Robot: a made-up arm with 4 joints.
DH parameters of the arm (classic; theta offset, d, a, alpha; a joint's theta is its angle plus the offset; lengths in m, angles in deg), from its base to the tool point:
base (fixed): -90 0.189 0 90
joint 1: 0 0.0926 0.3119 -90
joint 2: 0 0.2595 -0.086 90
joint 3: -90 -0.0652 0.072 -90
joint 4: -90 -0.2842 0.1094 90
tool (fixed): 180 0.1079 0 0
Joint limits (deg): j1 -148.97..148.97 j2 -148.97..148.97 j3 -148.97..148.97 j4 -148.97..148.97
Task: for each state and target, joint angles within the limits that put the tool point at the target. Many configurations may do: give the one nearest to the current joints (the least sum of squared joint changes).
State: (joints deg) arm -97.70 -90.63 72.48 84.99
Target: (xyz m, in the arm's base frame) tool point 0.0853 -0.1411 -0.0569
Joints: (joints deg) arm -50.50 -103.17 49.03 71.30
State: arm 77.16 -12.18 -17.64 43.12
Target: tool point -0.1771 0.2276 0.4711
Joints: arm 31.91 -0.24 -29.32 34.34
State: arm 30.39 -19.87 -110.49 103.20
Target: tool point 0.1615 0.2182 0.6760
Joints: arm 34.96 -45.67 -85.18 119.86
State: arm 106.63 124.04 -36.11 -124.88
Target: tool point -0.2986 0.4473 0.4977
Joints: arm 69.85 96.69 -69.10 -105.95
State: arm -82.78 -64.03 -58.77 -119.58
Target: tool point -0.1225 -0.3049 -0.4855
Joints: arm -111.92 -102.72 -104.78 -108.05
